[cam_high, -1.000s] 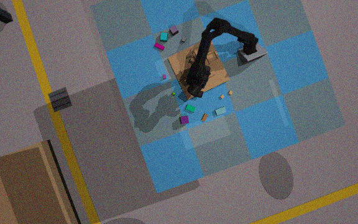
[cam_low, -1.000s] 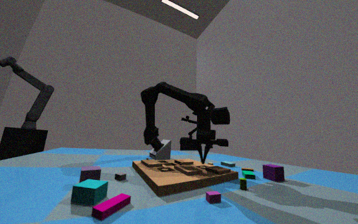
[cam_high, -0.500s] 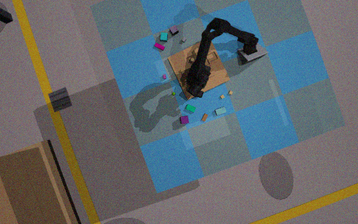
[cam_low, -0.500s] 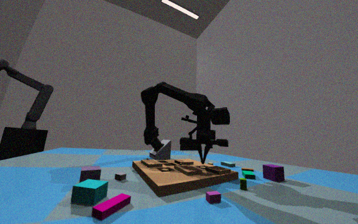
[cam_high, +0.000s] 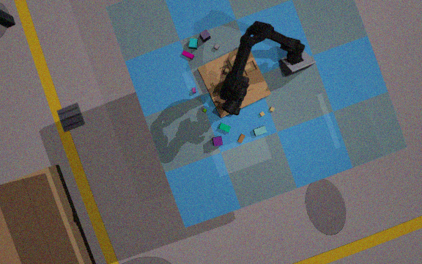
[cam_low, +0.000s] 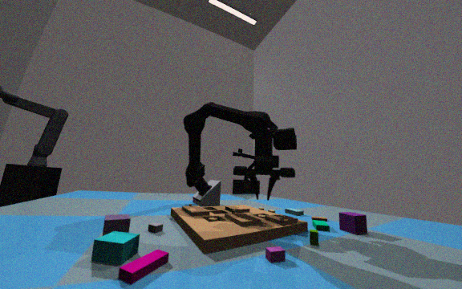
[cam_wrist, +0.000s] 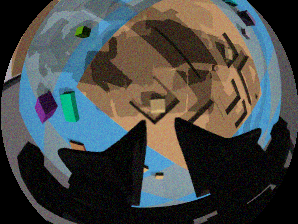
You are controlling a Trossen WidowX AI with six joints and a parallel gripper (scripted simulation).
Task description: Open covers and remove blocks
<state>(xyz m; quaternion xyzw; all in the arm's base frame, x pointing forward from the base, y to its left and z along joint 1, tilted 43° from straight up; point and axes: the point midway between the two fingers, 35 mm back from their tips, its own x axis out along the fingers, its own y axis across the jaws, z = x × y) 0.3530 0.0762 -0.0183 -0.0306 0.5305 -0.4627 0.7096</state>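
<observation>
The grey block is 300 mm to the right of my gripper tip, 60 mm below it and 10 mm behind it. Round my gripper tip: lime block (180 mm ahead, 50 mm below); green block (120 mm to the left, 110 mm ahead, 60 mm below); pale teal block (210 mm to the left, 60 mm below, 60 mm behind).
</observation>
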